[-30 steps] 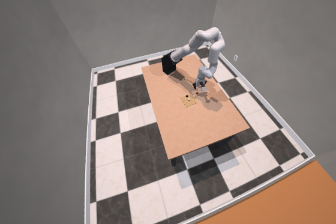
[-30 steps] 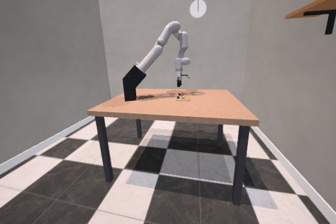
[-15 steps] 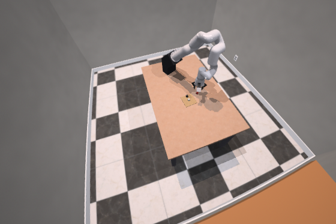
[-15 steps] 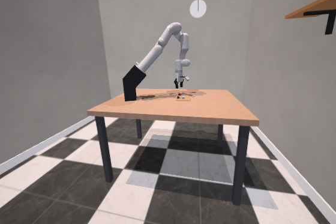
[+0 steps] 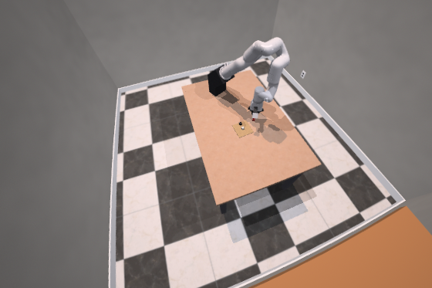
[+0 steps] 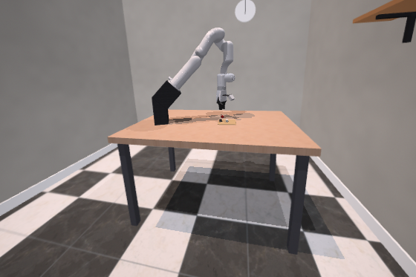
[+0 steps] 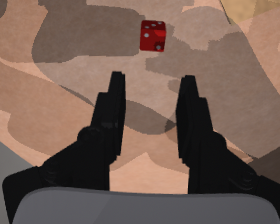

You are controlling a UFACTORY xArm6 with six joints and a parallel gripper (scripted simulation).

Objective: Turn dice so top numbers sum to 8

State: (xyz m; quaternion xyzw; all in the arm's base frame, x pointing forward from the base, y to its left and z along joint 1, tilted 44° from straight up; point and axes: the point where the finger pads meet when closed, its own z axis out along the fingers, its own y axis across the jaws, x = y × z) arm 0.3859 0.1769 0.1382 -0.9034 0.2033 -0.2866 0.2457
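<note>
Right now my hand is 90 mm above the red die. The rest, counted from my hand: white die: 120 mm to the right, 80 mm below, 80 mm ahead; tan mat: 120 mm to the right, 100 mm below, 80 mm ahead.
</note>
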